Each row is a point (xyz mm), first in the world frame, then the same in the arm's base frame.
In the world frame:
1: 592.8 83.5 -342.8
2: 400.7 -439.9 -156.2
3: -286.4 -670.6 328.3
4: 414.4 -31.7 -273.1
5: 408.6 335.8 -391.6
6: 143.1 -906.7 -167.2
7: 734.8 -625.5 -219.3
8: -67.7 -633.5 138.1
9: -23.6 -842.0 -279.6
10: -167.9 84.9 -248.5
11: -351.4 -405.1 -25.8
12: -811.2 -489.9 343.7
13: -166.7 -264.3 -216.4
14: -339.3 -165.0 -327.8
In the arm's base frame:
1: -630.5 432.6 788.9
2: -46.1 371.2 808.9
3: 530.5 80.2 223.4
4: -443.6 419.7 667.0
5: -797.5 479.8 524.7
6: 468.5 505.8 771.8
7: -21.0 391.0 1195.0
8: 371.6 213.1 429.4
9: 449.1 639.2 609.2
10: -320.8 499.0 90.9
11: 238.4 395.8 100.2
12: 571.9 146.8 -326.3
13: -0.7 520.5 232.7
14: -48.8 648.9 50.3

